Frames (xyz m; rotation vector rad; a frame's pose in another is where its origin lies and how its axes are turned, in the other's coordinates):
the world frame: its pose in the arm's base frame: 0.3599 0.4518 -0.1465 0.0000 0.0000 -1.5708
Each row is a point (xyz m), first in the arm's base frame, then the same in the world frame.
Working: the arm's base frame: its pose in the world frame: 0.4518 -0.3599 0.1465 0.0000 0.0000 1.5708

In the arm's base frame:
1: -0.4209 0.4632 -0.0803
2: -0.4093 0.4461 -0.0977
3: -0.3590 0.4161 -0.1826
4: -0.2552 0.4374 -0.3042
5: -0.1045 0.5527 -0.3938
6: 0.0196 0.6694 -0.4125
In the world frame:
1: -0.0114 -0.7808 0.0662
2: 0.0057 -0.7692 0.0488
3: 0.0357 -0.7189 -0.0361
4: 0.0144 -0.6151 -0.1577
5: -0.1009 -0.4644 -0.2473
6: -0.2176 -0.3403 -0.2660

